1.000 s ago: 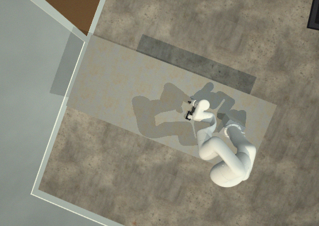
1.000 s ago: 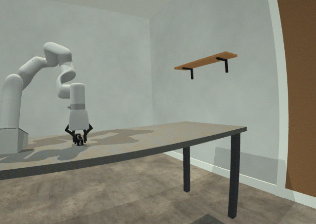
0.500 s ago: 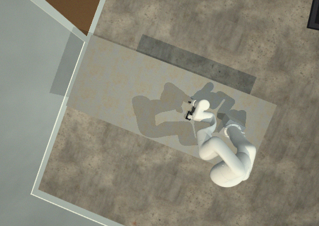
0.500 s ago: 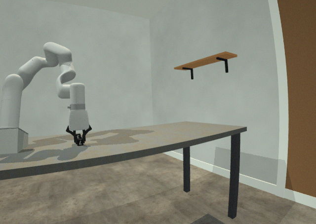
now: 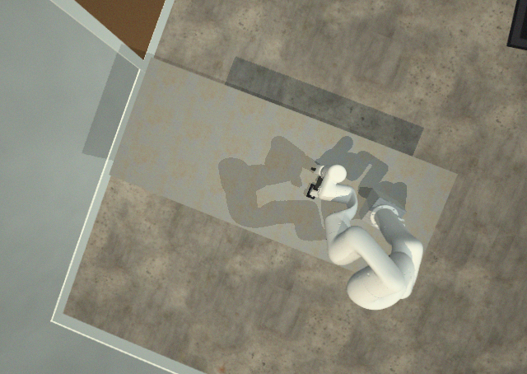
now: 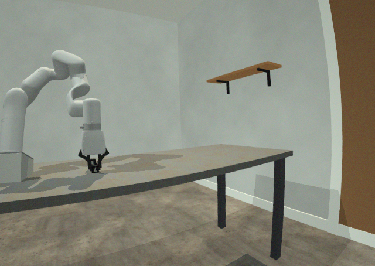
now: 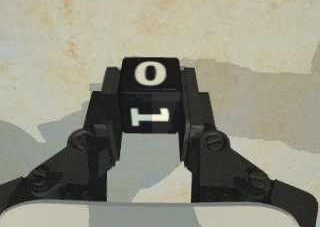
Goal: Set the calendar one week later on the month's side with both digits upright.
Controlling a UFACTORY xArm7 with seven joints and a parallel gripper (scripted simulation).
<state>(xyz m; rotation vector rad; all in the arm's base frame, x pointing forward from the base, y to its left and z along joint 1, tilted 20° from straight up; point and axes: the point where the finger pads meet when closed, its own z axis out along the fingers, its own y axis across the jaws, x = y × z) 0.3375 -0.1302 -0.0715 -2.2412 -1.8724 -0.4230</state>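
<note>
My hand is 110 mm to the right of the black calendar tray, 20 mm short of it and 20 mm above it.
</note>
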